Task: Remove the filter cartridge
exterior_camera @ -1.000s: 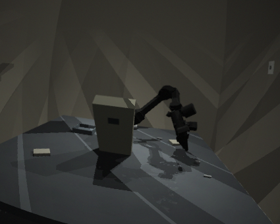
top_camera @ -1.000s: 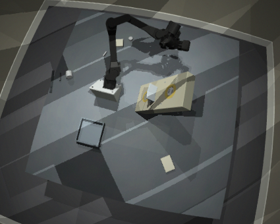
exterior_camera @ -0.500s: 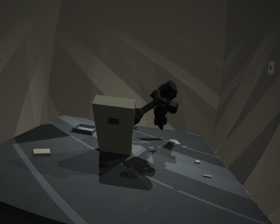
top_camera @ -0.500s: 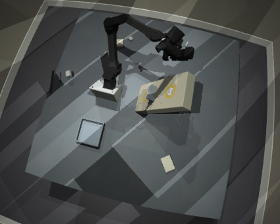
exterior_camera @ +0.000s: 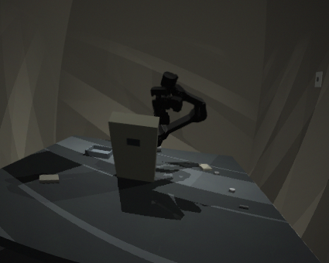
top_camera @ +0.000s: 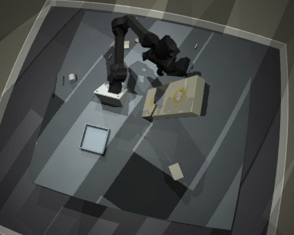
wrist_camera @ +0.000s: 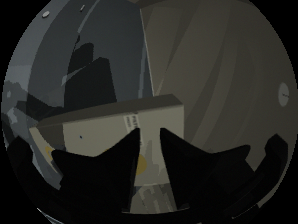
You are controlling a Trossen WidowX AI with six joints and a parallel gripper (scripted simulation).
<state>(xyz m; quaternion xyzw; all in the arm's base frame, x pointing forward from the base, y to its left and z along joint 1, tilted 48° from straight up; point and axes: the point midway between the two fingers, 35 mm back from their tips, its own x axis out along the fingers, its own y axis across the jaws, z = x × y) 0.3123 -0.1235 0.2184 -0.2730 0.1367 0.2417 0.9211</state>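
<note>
Right now the round filter cartridge is 8 cm to the right of my gripper tip, 7 cm below it and 1 cm ahead of it. From my gripper tip the other things lie so: tray 42 cm behind, 36 cm to the right, 30 cm below; then beige service panel 15 cm below, 8 cm to the right, 4 cm behind.
</note>
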